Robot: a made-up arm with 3 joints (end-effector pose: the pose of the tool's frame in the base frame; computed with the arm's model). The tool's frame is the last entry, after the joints. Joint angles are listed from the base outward.
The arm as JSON. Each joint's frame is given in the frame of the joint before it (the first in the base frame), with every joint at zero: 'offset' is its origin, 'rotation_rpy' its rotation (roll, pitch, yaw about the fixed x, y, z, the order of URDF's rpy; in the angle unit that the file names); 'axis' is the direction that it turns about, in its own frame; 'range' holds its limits. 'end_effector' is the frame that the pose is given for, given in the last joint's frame.
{
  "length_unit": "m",
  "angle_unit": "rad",
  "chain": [
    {
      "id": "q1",
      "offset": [
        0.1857,
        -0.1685,
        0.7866
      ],
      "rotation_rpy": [
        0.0,
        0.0,
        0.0
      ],
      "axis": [
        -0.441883,
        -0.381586,
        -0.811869
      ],
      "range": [
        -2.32,
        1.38
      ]
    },
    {
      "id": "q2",
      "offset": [
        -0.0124,
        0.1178,
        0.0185
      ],
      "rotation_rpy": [
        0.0,
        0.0,
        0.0
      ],
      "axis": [
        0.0,
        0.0,
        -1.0
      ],
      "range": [
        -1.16,
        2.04
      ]
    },
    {
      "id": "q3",
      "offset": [
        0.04,
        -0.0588,
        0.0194
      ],
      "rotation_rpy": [
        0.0,
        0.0,
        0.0
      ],
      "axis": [
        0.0,
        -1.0,
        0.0
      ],
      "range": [
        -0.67,
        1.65
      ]
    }
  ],
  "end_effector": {
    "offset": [
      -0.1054,
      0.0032,
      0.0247
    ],
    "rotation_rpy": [
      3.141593,
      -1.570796,
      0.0
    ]
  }
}
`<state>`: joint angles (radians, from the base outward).
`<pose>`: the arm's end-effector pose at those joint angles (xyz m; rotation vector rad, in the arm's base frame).
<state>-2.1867 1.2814 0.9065</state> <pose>0.1233 -0.2954 0.8756 -1.9399 0.0183 -1.5498</pose>
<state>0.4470 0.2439 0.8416</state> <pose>0.1494 -0.0802 0.7364 0.6548 -0.0655 2.4263</pose>
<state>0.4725 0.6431 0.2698</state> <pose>0.1340 -0.0219 0.7785 1.0697 -0.5978 1.8893</pose>
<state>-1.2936 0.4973 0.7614</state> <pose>0.0773 -0.2068 0.8443 -1.6103 0.1979 -1.8478</pose>
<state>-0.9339 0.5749 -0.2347</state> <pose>0.1043 -0.1868 0.9247 -2.5278 0.0329 -1.1951</pose>
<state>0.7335 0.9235 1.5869</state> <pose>0.2014 -0.1156 0.6932 -0.4470 0.1942 1.5841</pose>
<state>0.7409 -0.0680 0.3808</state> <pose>0.1568 -0.0774 0.7672 1.1043 -0.0280 2.2569</pose>
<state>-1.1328 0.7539 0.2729</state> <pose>0.0713 -0.1963 0.8990 -2.2599 0.1669 -1.6688</pose>
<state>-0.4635 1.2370 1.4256</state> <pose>0.0790 -0.0925 0.7575 0.4919 -0.1554 2.2403</pose>
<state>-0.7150 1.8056 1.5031</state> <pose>0.0484 -0.0966 0.7825 0.5450 -0.0233 1.8765</pose>
